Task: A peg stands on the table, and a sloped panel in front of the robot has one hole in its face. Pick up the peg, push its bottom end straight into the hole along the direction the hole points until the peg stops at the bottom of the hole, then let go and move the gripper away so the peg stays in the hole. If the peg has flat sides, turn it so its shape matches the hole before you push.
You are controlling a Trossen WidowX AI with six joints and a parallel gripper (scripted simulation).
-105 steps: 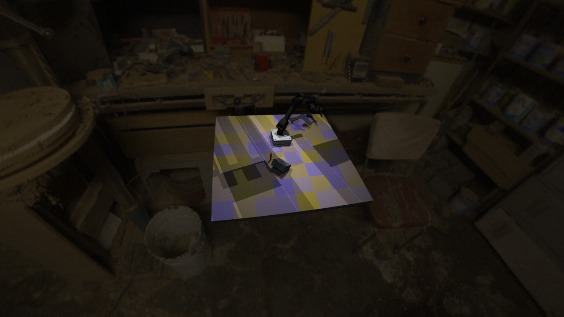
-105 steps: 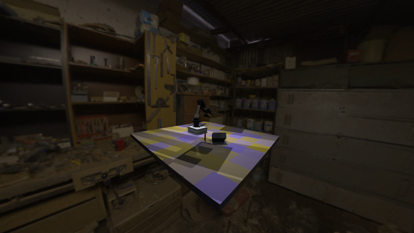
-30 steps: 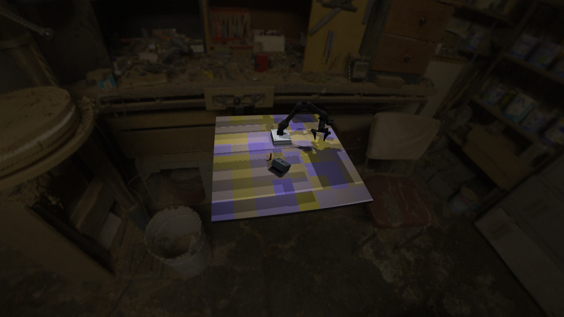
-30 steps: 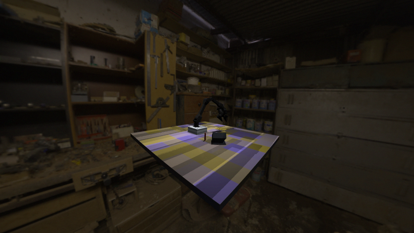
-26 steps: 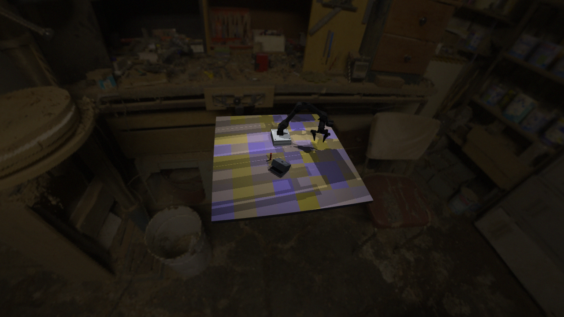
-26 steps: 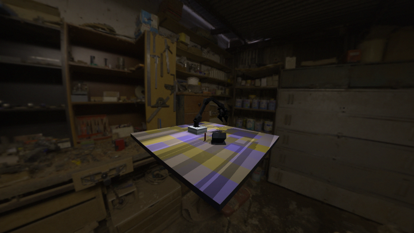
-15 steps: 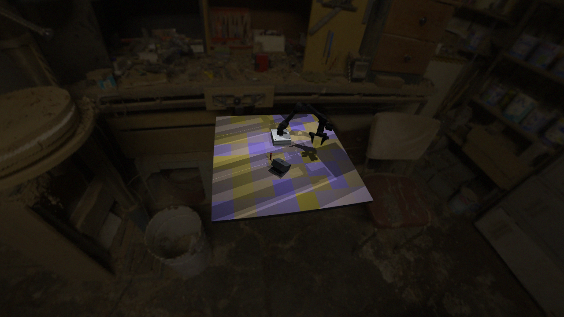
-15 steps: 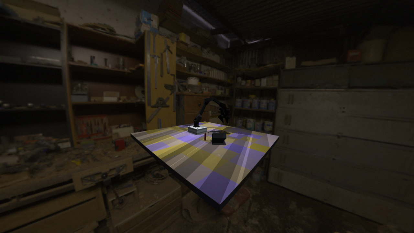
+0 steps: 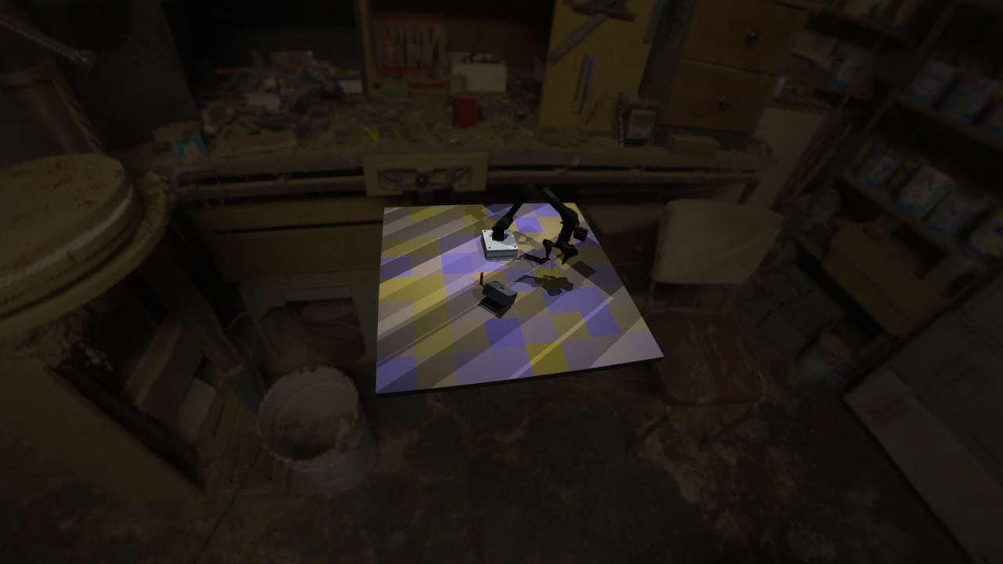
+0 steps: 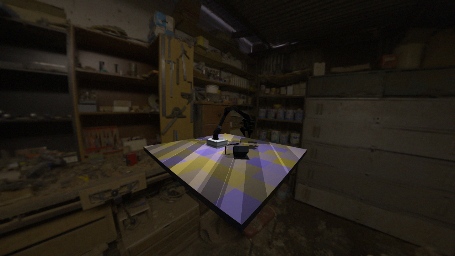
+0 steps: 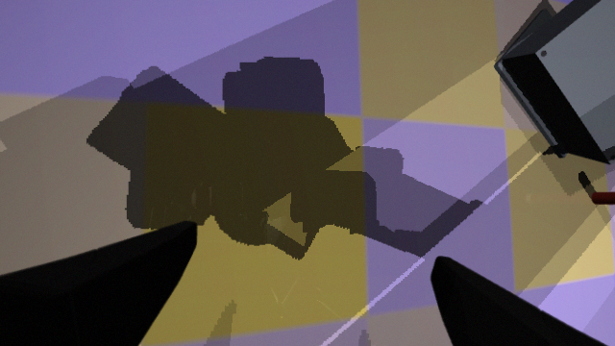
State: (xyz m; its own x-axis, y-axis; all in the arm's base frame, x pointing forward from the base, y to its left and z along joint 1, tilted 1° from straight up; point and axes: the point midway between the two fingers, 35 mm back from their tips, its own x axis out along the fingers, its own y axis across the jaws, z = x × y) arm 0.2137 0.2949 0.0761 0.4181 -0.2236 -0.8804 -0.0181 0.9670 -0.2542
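My gripper tip is now 37 cm to the left of the dark red round peg, 8 cm short of it and 5 cm above it. Also, from my gripper tip: sloped panel block 28 cm to the right, 19 cm ahead, 6 cm below.
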